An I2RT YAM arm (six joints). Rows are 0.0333 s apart.
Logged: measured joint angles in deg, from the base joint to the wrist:
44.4, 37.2, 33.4, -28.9, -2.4, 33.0
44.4, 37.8, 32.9, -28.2, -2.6, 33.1
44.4, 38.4, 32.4, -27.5, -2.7, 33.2
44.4, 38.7, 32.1, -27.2, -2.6, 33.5
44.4, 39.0, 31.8, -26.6, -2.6, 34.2
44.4, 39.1, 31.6, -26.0, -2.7, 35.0
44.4, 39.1, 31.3, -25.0, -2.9, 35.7
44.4, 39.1, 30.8, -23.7, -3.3, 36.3
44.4, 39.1, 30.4, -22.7, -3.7, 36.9
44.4, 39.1, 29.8, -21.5, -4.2, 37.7
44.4, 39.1, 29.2, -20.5, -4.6, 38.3
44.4, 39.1, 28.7, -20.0, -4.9, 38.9
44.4, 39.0, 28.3, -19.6, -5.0, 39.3
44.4, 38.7, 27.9, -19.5, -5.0, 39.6
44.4, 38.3, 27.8, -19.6, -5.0, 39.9
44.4, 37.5, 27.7, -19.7, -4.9, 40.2
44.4, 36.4, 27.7, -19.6, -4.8, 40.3
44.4, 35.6, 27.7, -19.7, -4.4, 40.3
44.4, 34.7, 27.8, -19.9, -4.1, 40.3
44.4, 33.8, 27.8, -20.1, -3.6, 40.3
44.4, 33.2, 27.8, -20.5, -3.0, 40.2
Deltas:
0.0, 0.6, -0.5, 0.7, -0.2, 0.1
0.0, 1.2, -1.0, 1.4, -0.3, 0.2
0.0, 1.5, -1.3, 1.7, -0.2, 0.5
0.0, 1.8, -1.6, 2.3, -0.2, 1.2
0.0, 1.9, -1.8, 2.9, -0.3, 2.0
0.0, 1.9, -2.1, 3.9, -0.5, 2.7
0.0, 1.9, -2.6, 5.2, -0.9, 3.3
0.0, 1.9, -3.0, 6.2, -1.3, 3.9
0.0, 1.9, -3.6, 7.4, -1.8, 4.7
0.0, 1.9, -4.2, 8.4, -2.2, 5.3
0.0, 1.9, -4.7, 8.9, -2.5, 5.9
0.0, 1.8, -5.1, 9.3, -2.6, 6.3
0.0, 1.5, -5.5, 9.4, -2.6, 6.6
0.0, 1.1, -5.6, 9.3, -2.6, 6.9
0.0, 0.3, -5.7, 9.2, -2.5, 7.2
0.0, -0.8, -5.7, 9.3, -2.4, 7.3
0.0, -1.6, -5.7, 9.2, -2.0, 7.3
0.0, -2.5, -5.6, 9.0, -1.7, 7.3
0.0, -3.4, -5.6, 8.8, -1.2, 7.3
0.0, -4.0, -5.6, 8.4, -0.6, 7.2

